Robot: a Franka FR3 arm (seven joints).
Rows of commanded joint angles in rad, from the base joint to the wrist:
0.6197 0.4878 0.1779 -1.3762 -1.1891 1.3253 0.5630
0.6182 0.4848 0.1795 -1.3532 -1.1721 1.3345 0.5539
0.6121 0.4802 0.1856 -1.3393 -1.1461 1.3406 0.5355
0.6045 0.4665 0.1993 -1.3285 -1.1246 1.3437 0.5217
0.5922 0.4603 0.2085 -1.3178 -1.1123 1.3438 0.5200
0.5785 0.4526 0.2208 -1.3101 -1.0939 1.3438 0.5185
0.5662 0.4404 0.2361 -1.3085 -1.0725 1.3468 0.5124
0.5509 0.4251 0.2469 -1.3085 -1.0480 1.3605 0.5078
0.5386 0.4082 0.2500 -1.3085 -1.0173 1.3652 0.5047
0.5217 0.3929 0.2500 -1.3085 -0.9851 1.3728 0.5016
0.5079 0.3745 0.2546 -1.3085 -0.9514 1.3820 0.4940
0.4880 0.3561 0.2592 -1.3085 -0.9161 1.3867 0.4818
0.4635 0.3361 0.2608 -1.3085 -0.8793 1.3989 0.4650
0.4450 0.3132 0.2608 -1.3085 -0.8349 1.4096 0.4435
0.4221 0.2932 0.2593 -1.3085 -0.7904 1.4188 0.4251
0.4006 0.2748 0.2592 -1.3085 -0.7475 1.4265 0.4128
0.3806 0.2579 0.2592 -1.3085 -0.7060 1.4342 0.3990
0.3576 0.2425 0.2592 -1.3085 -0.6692 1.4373 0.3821
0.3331 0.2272 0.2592 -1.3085 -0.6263 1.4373 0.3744
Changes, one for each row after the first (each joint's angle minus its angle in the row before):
-0.0015 -0.0030 0.0016 0.0230 0.0170 0.0092 -0.0091
-0.0061 -0.0046 0.0061 0.0139 0.0260 0.0061 -0.0184
-0.0076 -0.0137 0.0137 0.0108 0.0215 0.0031 -0.0138
-0.0123 -0.0062 0.0092 0.0107 0.0123 0.0001 -0.0017
-0.0137 -0.0077 0.0123 0.0077 0.0184 0.0000 -0.0015
-0.0123 -0.0122 0.0153 0.0016 0.0214 0.0030 -0.0061
-0.0153 -0.0153 0.0108 0.0000 0.0245 0.0137 -0.0046
-0.0123 -0.0169 0.0031 0.0000 0.0307 0.0047 -0.0031
-0.0169 -0.0153 0.0000 0.0000 0.0322 0.0076 -0.0031
-0.0138 -0.0184 0.0046 0.0000 0.0337 0.0092 -0.0076
-0.0199 -0.0184 0.0046 0.0000 0.0353 0.0047 -0.0122
-0.0245 -0.0200 0.0016 0.0000 0.0368 0.0122 -0.0168
-0.0185 -0.0229 0.0000 0.0000 0.0444 0.0107 -0.0215
-0.0229 -0.0200 -0.0015 0.0000 0.0445 0.0092 -0.0184
-0.0215 -0.0184 -0.0001 0.0000 0.0429 0.0077 -0.0123
-0.0200 -0.0169 0.0000 0.0000 0.0415 0.0077 -0.0138
-0.0230 -0.0154 0.0000 0.0000 0.0368 0.0031 -0.0169
-0.0245 -0.0153 0.0000 0.0000 0.0429 0.0000 -0.0077

